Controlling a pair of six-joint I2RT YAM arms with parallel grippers.
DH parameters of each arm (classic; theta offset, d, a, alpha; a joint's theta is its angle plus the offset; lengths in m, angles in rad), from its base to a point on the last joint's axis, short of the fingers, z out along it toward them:
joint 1: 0 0.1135 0.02 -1.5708
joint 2: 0 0 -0.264 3.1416
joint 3: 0.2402 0 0.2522 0
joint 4: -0.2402 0 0.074 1.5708
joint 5: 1.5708 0 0 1.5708
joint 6: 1.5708 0.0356 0 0
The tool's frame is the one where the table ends.
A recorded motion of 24 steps. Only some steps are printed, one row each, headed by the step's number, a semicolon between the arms.
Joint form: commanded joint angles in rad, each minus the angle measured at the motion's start. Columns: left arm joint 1, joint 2, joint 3, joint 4, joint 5, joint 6; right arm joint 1, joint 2, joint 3, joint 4, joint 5, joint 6.
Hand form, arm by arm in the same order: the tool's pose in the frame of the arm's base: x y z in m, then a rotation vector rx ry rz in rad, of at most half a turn. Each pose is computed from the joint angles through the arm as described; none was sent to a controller.
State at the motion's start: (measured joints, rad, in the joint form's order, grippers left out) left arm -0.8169 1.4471 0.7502 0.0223 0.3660 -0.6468; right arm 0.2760 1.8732 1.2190 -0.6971 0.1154 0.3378
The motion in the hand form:
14: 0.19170 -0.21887 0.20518 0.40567 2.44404 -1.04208; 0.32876 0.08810 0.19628 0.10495 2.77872 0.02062
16: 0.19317 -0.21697 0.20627 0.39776 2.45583 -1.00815; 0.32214 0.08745 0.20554 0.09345 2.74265 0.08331
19: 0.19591 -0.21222 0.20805 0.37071 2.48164 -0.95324; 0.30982 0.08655 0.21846 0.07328 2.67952 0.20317
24: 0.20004 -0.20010 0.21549 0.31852 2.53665 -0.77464; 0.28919 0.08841 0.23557 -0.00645 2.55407 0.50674
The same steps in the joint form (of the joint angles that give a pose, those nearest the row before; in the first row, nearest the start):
14: 0.0015 -0.0433 0.0086 -0.0743 -0.0666 0.0197; -0.0044 -0.1422 -0.0302 0.0177 -0.0215 -0.0073
16: 0.0078 -0.0451 0.0188 -0.1044 -0.0831 0.0291; -0.0045 -0.1922 -0.0567 0.0412 -0.0550 -0.0103
19: 0.0230 -0.0504 0.0342 -0.1582 -0.1086 0.0366; -0.0045 -0.2768 -0.1096 0.0908 -0.1236 -0.0096
24: 0.0517 -0.0695 0.0806 -0.3119 -0.2034 0.0688; -0.0038 -0.4114 -0.2077 0.2100 -0.3251 -0.0017

